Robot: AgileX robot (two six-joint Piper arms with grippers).
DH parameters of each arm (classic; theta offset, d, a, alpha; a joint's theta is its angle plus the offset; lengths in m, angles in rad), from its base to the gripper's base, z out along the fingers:
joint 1: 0 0.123 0 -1.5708
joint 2: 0.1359 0 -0.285 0
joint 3: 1.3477 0 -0.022 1.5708
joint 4: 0 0.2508 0 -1.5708
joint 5: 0 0 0.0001 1.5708
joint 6: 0 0.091 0 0
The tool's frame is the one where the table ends.
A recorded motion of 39 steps. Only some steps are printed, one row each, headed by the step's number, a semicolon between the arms.
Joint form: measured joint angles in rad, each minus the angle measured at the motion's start. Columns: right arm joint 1, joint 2, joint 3, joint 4, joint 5, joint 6; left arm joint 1, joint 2, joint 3, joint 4, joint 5, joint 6.
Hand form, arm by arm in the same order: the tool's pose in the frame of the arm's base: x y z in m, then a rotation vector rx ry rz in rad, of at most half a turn. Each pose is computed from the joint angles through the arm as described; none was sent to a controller.
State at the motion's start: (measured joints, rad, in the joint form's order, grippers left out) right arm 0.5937 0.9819 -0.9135 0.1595 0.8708 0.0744; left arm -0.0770 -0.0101 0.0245 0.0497 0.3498 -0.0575
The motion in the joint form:
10: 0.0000 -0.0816 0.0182 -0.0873 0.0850 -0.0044; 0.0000 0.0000 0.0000 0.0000 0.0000 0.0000
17: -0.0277 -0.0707 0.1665 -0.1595 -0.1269 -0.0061; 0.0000 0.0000 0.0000 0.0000 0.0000 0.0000
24: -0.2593 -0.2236 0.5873 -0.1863 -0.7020 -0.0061; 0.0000 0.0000 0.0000 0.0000 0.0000 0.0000
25: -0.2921 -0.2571 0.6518 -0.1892 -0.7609 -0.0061; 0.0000 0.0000 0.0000 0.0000 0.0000 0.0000
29: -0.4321 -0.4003 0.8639 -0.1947 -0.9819 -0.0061; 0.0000 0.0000 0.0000 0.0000 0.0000 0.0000
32: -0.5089 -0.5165 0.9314 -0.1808 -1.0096 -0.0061; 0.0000 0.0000 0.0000 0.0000 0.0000 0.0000
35: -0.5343 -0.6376 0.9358 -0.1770 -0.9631 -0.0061; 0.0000 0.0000 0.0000 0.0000 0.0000 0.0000
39: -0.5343 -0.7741 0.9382 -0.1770 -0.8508 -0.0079; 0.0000 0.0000 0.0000 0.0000 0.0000 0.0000
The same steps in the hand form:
10: 0.1307 0.0947 0.3411 -0.6175 2.4011 0.3804; 0.0533 -0.0026 0.1740 0.0493 1.8469 -0.0456
17: 0.1445 0.0918 0.3058 -0.5942 2.3384 0.2961; 0.0533 -0.0026 0.1740 0.0493 1.8469 -0.0456
24: 0.1364 0.0469 0.2363 -0.3022 2.0703 0.2239; 0.0533 -0.0026 0.1740 0.0493 1.8469 -0.0456
25: 0.1299 0.0401 0.2249 -0.2683 2.0455 0.2073; 0.0533 -0.0026 0.1740 0.0493 1.8469 -0.0456
29: 0.1056 0.0176 0.1924 -0.1249 1.9028 0.1357; 0.0533 -0.0026 0.1740 0.0493 1.8469 -0.0456
32: 0.0925 0.0081 0.1845 -0.0365 1.8288 0.0957; 0.0533 -0.0026 0.1740 0.0493 1.8469 -0.0456
35: 0.0836 0.0051 0.1896 -0.0087 1.7586 0.0817; 0.0533 -0.0026 0.1740 0.0493 1.8469 -0.0456
39: 0.0726 0.0043 0.1894 -0.0088 1.7367 0.0794; 0.0533 -0.0026 0.1740 0.0493 1.8469 -0.0456

